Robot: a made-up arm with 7 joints.
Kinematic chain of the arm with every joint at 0, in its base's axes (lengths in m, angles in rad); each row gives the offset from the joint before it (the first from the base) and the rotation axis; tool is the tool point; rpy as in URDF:
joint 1: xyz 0 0 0.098 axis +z
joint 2: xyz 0 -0.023 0.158 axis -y
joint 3: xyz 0 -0.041 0.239 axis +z
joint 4: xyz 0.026 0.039 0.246 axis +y
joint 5: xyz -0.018 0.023 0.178 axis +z
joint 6: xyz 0 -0.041 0.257 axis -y
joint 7: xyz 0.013 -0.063 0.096 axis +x
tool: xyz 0 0 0 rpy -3.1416 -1.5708 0
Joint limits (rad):
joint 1: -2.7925..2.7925
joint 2: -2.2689..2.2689
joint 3: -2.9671..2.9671
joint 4: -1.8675..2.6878
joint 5: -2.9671..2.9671
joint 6: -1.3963..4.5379
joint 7: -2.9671..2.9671
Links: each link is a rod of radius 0.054 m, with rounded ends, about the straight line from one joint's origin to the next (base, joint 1, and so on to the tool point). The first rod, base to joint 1, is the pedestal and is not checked.
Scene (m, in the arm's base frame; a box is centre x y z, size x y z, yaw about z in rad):
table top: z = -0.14
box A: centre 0.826 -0.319 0.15 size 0.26 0.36 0.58 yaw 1
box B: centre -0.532 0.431 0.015 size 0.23 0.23 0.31 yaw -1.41
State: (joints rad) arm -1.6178 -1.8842 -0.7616 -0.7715 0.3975 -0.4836 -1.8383
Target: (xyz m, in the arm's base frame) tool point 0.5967 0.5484 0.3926
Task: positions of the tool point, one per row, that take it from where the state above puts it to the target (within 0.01 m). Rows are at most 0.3 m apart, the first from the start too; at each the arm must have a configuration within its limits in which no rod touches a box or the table.
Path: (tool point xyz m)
1: 0.2943 -0.8759 0.3186
2: 0.4694 -0.7607 0.4528
3: 0.5865 -0.6106 0.5738
4: 0.6442 -0.4539 0.6762
5: 0.6551 -0.3131 0.7558
6: 0.7129 -0.1389 0.7367
7: 0.7394 0.0479 0.6911
8: 0.7290 0.2347 0.6172
9: 0.6801 0.4066 0.5164
10: 0.5967 0.5484 0.3926

